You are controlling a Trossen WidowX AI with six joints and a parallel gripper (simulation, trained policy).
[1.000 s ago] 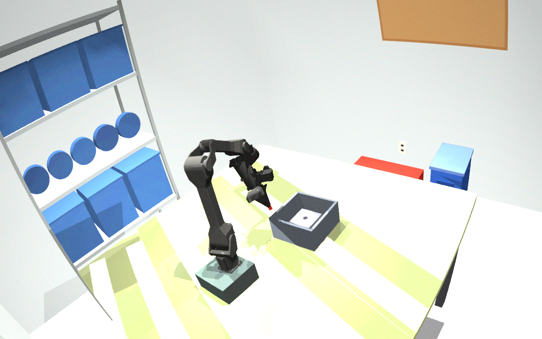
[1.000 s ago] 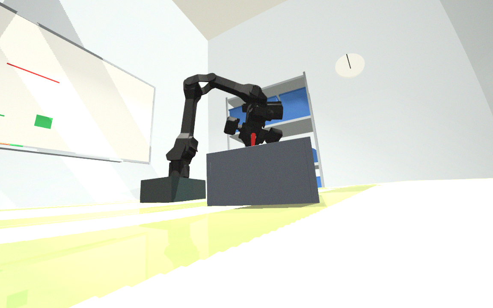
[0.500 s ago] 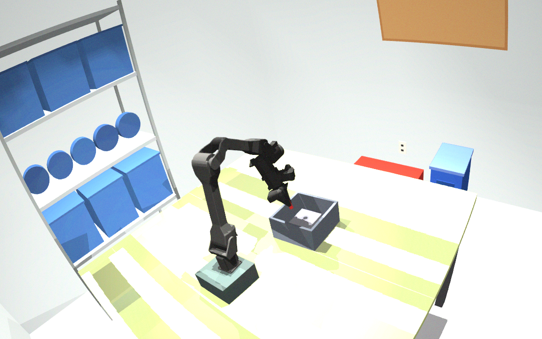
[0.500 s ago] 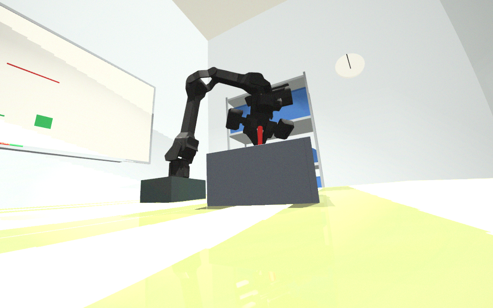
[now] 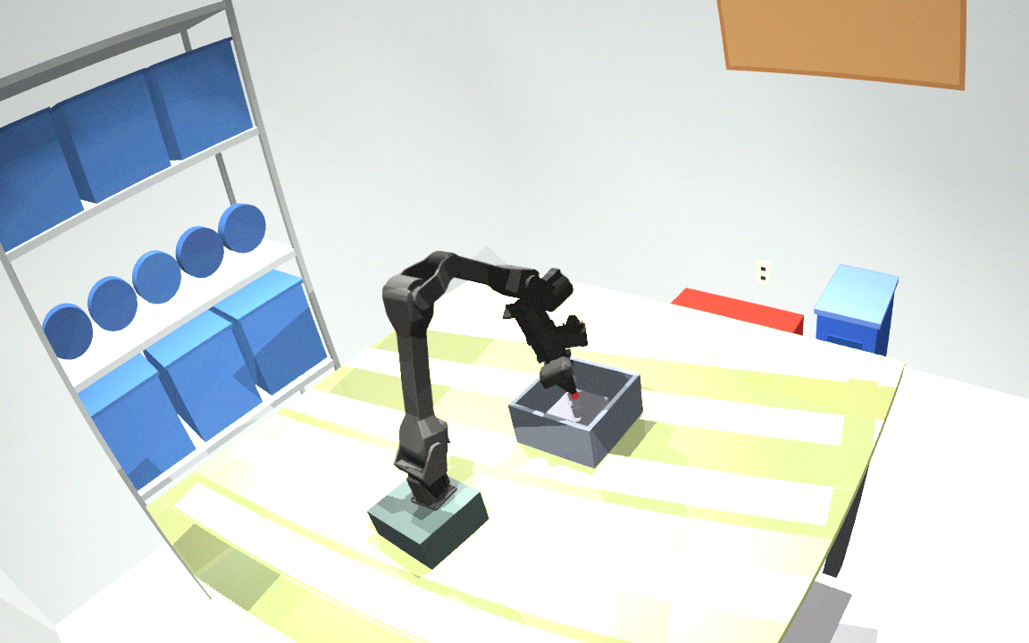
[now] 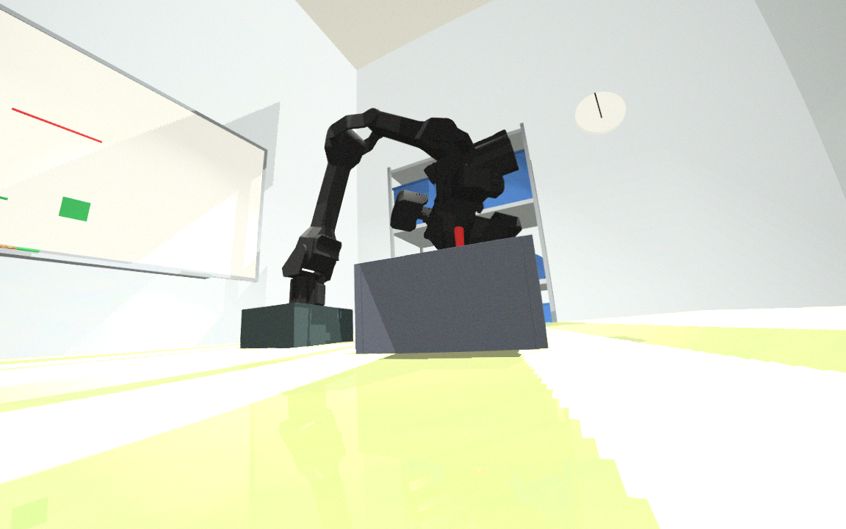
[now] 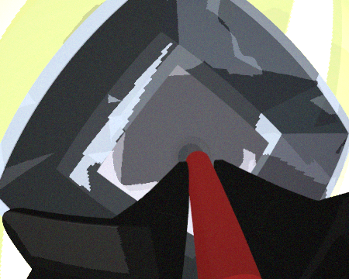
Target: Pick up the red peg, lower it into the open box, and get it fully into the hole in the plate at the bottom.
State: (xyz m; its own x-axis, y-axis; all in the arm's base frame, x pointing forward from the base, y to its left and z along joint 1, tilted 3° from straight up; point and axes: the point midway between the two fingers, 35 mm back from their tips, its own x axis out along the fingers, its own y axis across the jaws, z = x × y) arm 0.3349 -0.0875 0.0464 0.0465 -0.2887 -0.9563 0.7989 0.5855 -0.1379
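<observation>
The red peg is 10 mm to the left of my gripper tip and 30 mm above it. Round my gripper tip: grey box 60 mm below; then white plate 50 mm below.
</observation>
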